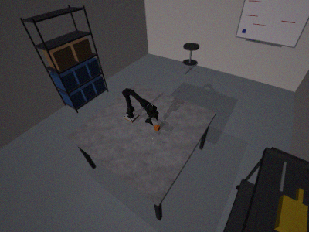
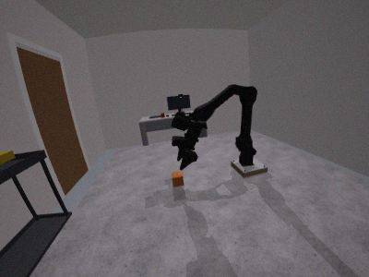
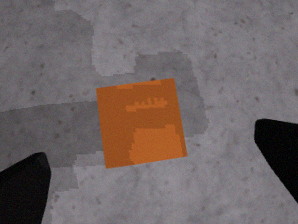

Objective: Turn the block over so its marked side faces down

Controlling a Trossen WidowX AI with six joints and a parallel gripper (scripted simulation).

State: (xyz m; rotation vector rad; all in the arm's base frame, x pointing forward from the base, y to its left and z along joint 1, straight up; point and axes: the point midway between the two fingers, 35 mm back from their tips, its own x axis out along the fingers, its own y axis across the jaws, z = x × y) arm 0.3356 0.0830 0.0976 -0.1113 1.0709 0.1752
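The orange block lies 70 mm below my gripper tip.
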